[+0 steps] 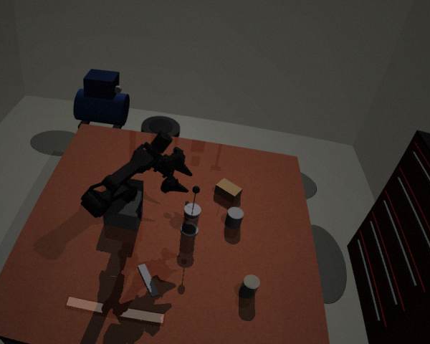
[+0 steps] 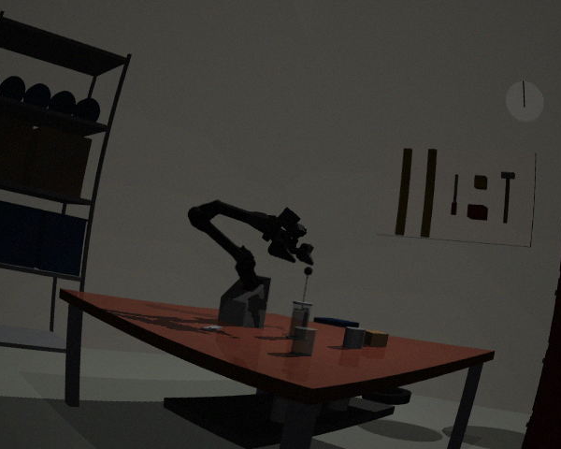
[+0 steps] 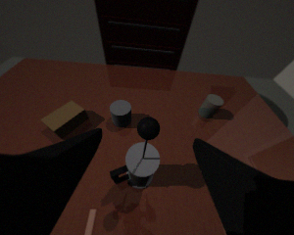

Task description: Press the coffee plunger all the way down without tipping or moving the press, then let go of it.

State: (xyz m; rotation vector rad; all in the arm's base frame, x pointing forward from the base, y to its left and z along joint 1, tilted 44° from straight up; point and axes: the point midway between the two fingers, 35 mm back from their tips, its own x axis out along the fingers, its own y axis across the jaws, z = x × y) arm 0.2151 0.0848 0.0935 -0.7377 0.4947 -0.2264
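The coffee press lies 20 mm ahead of my gripper tip, 10 mm to the left of it and 150 mm below it. The rest, counted from my gripper tip: tan box 180 mm ahead, 260 mm to the left, 250 mm below.
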